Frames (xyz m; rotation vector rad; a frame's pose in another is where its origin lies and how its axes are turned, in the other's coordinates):
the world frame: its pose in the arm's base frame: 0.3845 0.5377 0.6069 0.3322 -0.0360 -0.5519
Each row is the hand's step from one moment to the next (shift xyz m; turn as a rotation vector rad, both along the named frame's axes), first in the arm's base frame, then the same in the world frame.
Working: the arm's base frame: its pose in the world frame: -0.0146 -0.8193 -0.3659 -0.3322 0.0360 0.5519

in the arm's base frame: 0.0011 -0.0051 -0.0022 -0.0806 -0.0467 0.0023
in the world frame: 0.0037 -0.0042 -0.0007 -0.0445 -0.0776 0.0260
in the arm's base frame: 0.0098 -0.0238 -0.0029 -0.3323 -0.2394 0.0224
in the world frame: 0.0209 -0.0150 0.0032 -0.1599 -0.3533 0.1336
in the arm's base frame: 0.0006 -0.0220 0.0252 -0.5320 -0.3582 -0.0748
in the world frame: 0.0106 -0.0092 0.0304 -0.2630 -0.5809 0.1017
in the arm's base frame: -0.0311 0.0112 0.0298 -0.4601 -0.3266 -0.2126
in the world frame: -0.0340 0.0027 0.0286 -0.2106 -0.5630 -0.0470
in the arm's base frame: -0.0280 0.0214 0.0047 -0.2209 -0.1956 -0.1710
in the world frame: -0.0353 0.0044 0.0014 -0.0771 -0.3233 -0.0761
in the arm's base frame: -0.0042 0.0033 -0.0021 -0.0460 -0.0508 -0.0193
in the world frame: -0.0052 -0.0002 -0.0025 -0.0117 -0.0702 0.0026
